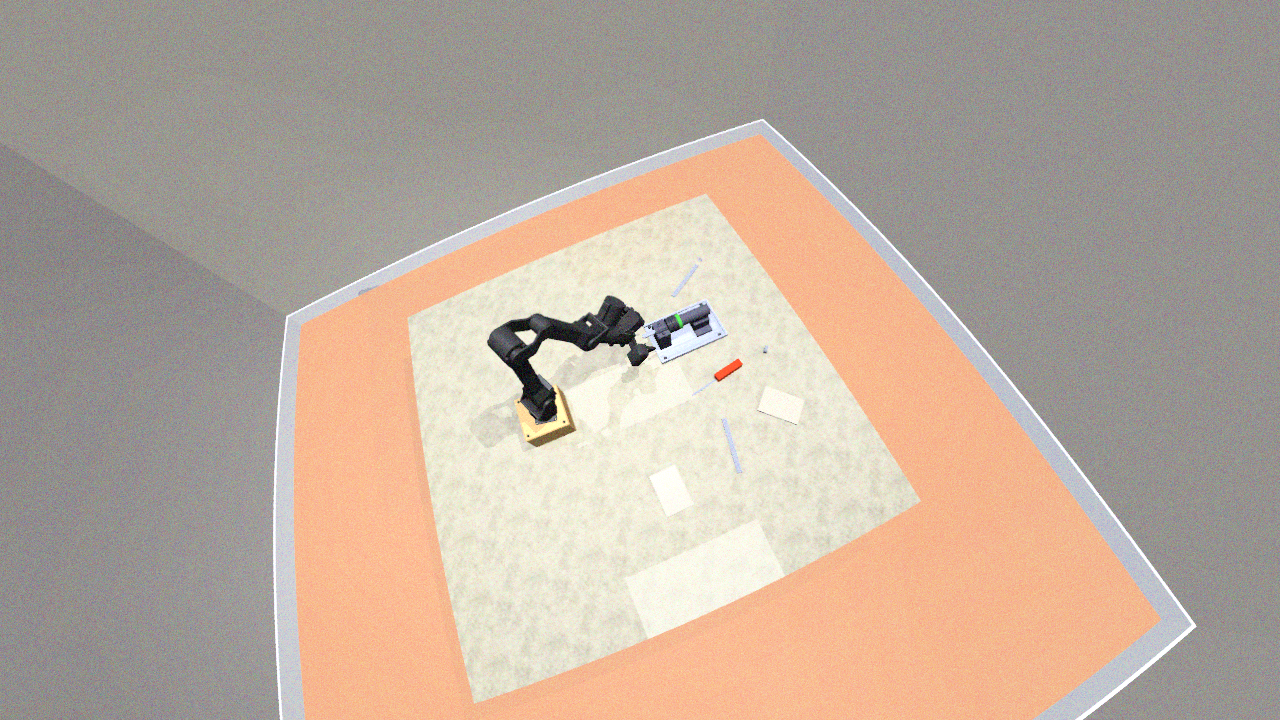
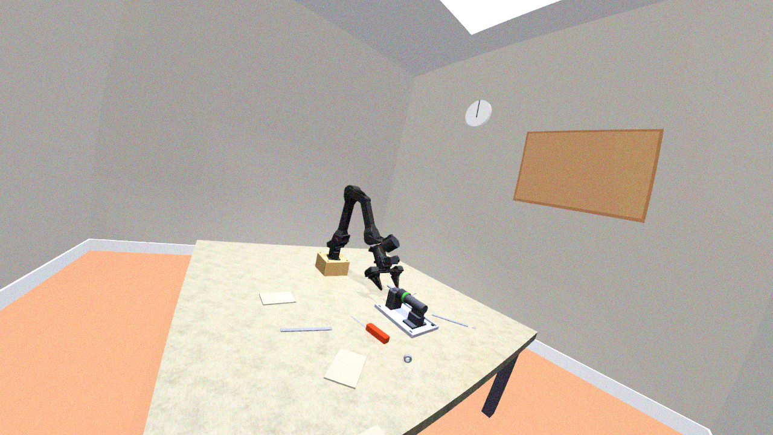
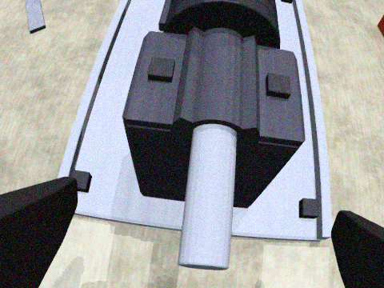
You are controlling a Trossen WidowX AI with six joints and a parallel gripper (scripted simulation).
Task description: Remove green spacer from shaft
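Now: the grey shaft 7 cm ahead of my gripper tip, 2 cm to the left of it and 1 cm above it. Round my gripper tip: fixture: 13 cm ahead, 3 cm to the left, 2 cm below; then green spacer: 10 cm ahead, 2 cm to the left, 1 cm above.
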